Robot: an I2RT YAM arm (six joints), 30 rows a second.
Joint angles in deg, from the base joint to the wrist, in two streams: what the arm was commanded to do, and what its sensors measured. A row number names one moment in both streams.
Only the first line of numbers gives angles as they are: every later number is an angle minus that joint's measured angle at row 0.
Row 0, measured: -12.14 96.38 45.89 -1.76 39.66 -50.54
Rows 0 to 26, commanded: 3.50 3.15 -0.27 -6.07 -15.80 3.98; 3.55 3.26 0.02 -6.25 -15.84 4.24; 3.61 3.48 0.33 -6.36 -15.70 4.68; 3.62 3.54 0.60 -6.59 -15.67 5.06; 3.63 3.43 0.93 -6.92 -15.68 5.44; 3.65 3.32 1.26 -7.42 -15.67 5.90; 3.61 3.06 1.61 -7.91 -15.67 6.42; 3.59 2.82 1.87 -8.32 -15.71 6.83; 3.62 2.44 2.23 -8.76 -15.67 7.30; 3.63 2.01 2.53 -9.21 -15.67 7.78; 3.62 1.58 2.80 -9.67 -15.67 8.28; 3.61 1.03 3.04 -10.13 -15.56 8.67; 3.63 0.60 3.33 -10.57 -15.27 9.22; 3.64 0.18 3.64 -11.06 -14.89 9.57; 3.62 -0.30 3.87 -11.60 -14.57 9.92; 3.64 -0.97 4.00 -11.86 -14.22 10.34; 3.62 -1.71 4.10 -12.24 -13.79 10.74; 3.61 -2.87 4.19 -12.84 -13.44 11.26; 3.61 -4.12 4.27 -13.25 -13.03 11.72; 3.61 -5.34 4.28 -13.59 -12.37 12.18; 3.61 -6.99 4.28 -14.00 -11.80 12.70; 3.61 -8.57 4.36 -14.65 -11.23 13.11; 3.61 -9.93 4.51 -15.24 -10.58 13.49; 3.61 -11.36 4.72 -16.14 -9.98 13.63; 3.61 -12.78 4.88 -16.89 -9.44 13.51; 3.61 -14.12 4.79 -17.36 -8.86 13.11; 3.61 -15.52 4.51 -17.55 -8.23 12.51
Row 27, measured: 3.45 -8.57 4.11 -13.22 -8.92 11.16
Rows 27 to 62, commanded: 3.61 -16.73 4.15 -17.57 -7.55 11.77; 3.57 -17.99 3.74 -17.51 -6.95 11.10; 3.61 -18.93 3.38 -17.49 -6.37 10.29; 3.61 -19.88 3.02 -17.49 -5.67 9.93; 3.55 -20.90 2.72 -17.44 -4.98 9.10; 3.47 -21.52 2.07 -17.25 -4.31 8.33; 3.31 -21.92 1.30 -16.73 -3.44 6.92; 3.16 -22.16 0.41 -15.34 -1.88 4.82; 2.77 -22.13 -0.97 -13.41 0.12 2.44; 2.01 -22.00 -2.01 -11.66 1.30 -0.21; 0.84 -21.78 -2.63 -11.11 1.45 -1.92; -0.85 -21.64 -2.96 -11.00 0.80 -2.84; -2.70 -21.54 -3.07 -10.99 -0.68 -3.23; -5.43 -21.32 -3.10 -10.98 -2.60 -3.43; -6.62 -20.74 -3.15 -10.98 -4.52 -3.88; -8.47 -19.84 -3.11 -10.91 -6.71 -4.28; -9.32 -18.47 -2.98 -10.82 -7.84 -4.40; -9.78 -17.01 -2.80 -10.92 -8.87 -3.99; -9.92 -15.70 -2.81 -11.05 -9.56 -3.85; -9.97 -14.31 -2.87 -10.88 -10.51 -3.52; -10.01 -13.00 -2.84 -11.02 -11.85 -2.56; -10.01 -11.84 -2.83 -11.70 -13.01 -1.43; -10.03 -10.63 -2.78 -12.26 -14.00 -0.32; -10.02 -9.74 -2.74 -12.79 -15.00 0.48; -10.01 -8.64 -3.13 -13.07 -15.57 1.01; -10.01 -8.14 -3.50 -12.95 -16.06 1.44; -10.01 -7.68 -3.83 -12.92 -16.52 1.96; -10.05 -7.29 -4.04 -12.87 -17.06 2.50; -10.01 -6.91 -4.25 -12.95 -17.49 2.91; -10.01 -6.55 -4.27 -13.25 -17.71 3.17; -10.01 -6.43 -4.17 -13.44 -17.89 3.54; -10.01 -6.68 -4.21 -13.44 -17.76 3.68; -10.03 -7.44 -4.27 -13.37 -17.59 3.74; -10.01 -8.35 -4.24 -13.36 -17.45 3.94; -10.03 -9.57 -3.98 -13.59 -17.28 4.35; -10.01 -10.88 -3.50 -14.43 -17.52 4.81
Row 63, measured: -10.08 -8.85 -2.80 -10.03 -10.32 1.33
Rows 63 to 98, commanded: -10.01 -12.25 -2.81 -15.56 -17.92 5.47; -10.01 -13.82 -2.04 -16.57 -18.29 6.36; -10.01 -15.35 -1.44 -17.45 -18.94 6.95; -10.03 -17.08 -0.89 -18.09 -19.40 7.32; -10.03 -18.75 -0.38 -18.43 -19.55 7.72; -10.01 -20.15 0.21 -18.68 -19.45 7.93; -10.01 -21.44 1.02 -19.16 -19.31 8.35; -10.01 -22.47 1.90 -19.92 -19.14 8.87; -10.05 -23.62 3.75 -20.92 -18.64 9.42; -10.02 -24.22 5.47 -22.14 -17.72 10.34; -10.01 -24.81 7.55 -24.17 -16.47 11.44; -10.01 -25.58 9.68 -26.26 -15.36 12.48; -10.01 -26.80 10.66 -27.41 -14.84 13.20; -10.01 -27.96 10.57 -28.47 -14.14 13.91; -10.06 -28.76 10.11 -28.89 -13.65 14.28; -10.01 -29.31 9.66 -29.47 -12.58 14.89; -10.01 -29.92 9.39 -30.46 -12.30 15.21; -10.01 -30.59 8.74 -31.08 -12.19 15.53; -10.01 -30.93 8.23 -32.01 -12.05 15.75; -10.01 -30.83 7.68 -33.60 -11.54 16.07; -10.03 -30.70 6.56 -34.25 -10.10 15.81; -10.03 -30.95 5.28 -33.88 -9.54 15.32; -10.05 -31.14 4.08 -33.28 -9.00 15.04; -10.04 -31.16 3.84 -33.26 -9.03 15.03; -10.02 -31.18 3.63 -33.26 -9.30 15.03; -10.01 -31.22 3.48 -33.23 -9.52 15.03; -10.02 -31.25 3.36 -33.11 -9.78 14.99; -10.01 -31.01 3.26 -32.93 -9.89 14.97; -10.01 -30.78 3.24 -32.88 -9.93 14.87; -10.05 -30.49 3.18 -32.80 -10.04 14.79; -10.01 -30.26 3.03 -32.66 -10.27 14.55; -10.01 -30.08 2.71 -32.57 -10.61 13.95; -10.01 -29.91 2.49 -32.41 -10.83 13.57; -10.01 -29.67 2.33 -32.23 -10.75 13.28; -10.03 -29.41 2.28 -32.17 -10.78 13.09; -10.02 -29.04 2.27 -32.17 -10.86 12.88
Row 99, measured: -10.10 -29.44 3.21 -31.85 -10.93 13.81
